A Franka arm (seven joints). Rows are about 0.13 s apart.
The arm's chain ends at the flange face. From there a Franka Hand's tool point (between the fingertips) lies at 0.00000 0.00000 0.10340 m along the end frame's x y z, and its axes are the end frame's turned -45 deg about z.
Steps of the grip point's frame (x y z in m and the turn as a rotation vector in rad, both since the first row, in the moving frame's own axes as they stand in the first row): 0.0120, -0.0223, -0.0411, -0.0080, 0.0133, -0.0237; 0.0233, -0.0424, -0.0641, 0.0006, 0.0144, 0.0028; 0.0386, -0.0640, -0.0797, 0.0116, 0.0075, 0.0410
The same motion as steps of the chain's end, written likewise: -0.0088, -0.0238, -0.0411, 0.0037, 0.0151, -0.0237; -0.0145, -0.0454, -0.0641, 0.0106, 0.0098, 0.0028; -0.0177, -0.0711, -0.0797, 0.0135, -0.0029, 0.0410
